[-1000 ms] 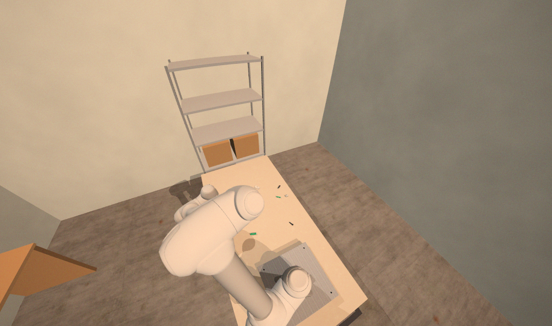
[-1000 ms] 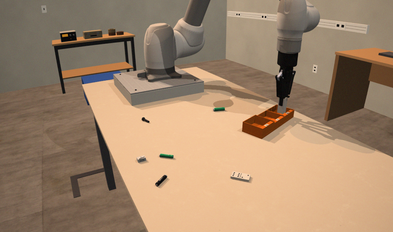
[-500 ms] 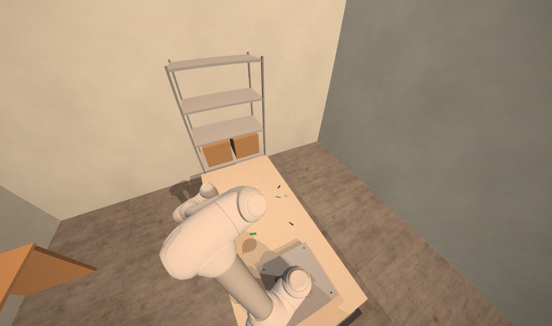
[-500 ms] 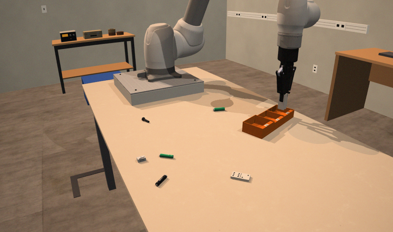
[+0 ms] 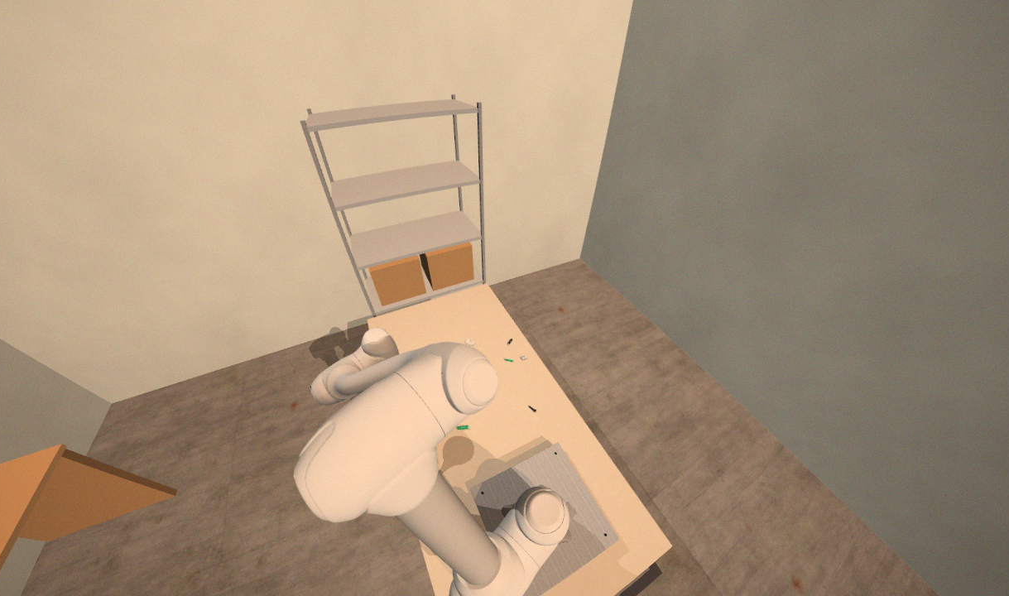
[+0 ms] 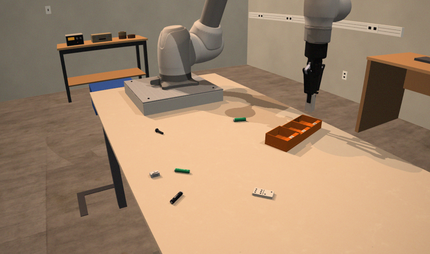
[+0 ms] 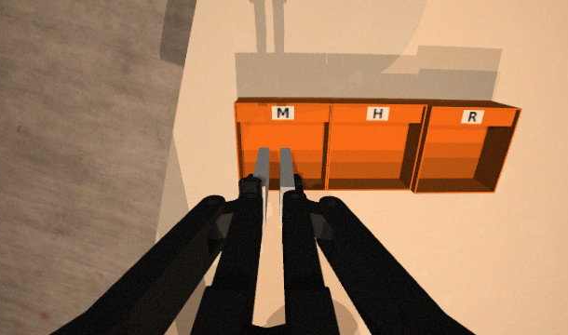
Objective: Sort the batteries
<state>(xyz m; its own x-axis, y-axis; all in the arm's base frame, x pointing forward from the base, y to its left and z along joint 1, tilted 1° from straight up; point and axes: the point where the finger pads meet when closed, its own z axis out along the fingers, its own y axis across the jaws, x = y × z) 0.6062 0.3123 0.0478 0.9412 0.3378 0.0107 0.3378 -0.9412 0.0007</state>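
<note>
My hand is 20 cm to the left of the green battery, 17 cm past it and 9 cm above it. Round my hand: small black bolt (51 cm to the right, 21 cm behind, 10 cm below); white domino (37 cm to the right, 26 cm ahead, 10 cm below); orange three-compartment tray (9 cm to the right, 8 cm below, 3 cm ahead).
</note>
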